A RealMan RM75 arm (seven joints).
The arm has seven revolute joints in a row. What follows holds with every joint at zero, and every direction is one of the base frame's. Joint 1 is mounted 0.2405 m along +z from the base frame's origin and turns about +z. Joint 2 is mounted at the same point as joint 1 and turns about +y. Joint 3 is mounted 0.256 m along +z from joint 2 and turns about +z. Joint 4 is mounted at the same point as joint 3 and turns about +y. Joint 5 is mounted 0.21 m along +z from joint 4 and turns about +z. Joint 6 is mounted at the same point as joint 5 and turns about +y. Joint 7 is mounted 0.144 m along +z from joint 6 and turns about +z. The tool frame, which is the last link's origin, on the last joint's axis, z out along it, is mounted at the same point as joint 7; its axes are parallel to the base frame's.
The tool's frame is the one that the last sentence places.
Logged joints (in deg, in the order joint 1, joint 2, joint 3, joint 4, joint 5, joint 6, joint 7), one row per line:
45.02, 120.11, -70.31, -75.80, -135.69, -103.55, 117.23
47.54, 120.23, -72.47, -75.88, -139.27, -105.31, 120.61
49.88, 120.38, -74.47, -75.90, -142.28, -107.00, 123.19
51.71, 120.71, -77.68, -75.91, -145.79, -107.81, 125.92
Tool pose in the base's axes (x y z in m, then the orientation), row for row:
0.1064, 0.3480, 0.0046, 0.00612, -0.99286, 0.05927, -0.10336
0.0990, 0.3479, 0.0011, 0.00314, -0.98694, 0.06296, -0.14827
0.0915, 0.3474, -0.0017, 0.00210, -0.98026, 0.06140, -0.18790
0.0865, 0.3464, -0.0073, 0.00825, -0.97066, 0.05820, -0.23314
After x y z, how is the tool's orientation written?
As a quaternion, w x y z.
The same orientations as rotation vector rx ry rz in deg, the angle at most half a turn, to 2 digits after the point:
-178.02, 10.63, -18.53
-177.29, 11.31, -26.64
-176.21, 11.04, -33.78
-173.81, 10.42, -41.75

